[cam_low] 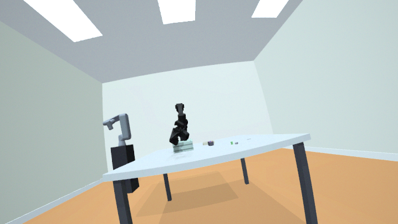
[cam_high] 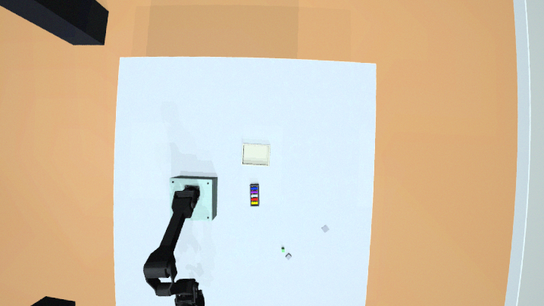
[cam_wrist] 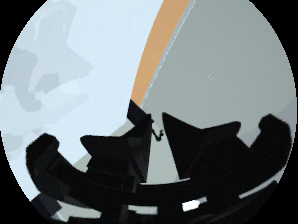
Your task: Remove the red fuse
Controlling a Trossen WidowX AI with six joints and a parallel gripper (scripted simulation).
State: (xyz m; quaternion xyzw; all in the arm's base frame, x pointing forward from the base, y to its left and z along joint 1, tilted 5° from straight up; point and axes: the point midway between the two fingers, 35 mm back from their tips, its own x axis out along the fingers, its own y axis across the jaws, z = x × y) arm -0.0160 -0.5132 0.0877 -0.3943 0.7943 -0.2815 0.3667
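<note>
My gripper tip is 520 mm to the right of the red fuse, 300 mm short of it and 110 mm above it. The rest, counted from my gripper tip: green piece: 450 mm ahead, 280 mm to the left, 120 mm below; cream tray: 730 mm to the left, 290 mm ahead, 130 mm below.
</note>
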